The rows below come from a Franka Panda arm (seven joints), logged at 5 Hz.
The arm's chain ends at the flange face. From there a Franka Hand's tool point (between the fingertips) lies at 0.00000 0.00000 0.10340 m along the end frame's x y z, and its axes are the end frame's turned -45 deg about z.
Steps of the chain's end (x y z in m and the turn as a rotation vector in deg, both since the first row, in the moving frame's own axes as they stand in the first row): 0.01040 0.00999 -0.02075 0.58 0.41 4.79; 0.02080 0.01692 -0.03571 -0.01 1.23 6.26; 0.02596 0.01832 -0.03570 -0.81 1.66 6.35; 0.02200 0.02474 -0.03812 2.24 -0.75 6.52; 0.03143 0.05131 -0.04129 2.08 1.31 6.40; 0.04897 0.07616 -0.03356 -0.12 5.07 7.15; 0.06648 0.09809 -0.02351 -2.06 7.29 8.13; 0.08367 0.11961 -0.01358 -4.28 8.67 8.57; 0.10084 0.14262 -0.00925 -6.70 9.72 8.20
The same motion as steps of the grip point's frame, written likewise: 0.00156 0.01425 -0.02076 0.12 0.70 4.79; 0.00421 0.02834 -0.03573 -0.88 0.86 6.26; 0.00631 0.03452 -0.03575 -1.75 0.60 6.35; 0.00018 0.02935 -0.03821 2.11 1.05 6.52; -0.00969 0.05777 -0.04139 0.54 2.40 6.40; -0.01335 0.09547 -0.03396 -3.67 3.50 7.15; -0.01656 0.12870 -0.02441 -6.61 3.70 8.13; -0.02109 0.16054 -0.01505 -9.16 3.10 8.57; -0.02722 0.19316 -0.01143 -11.61 2.14 8.20
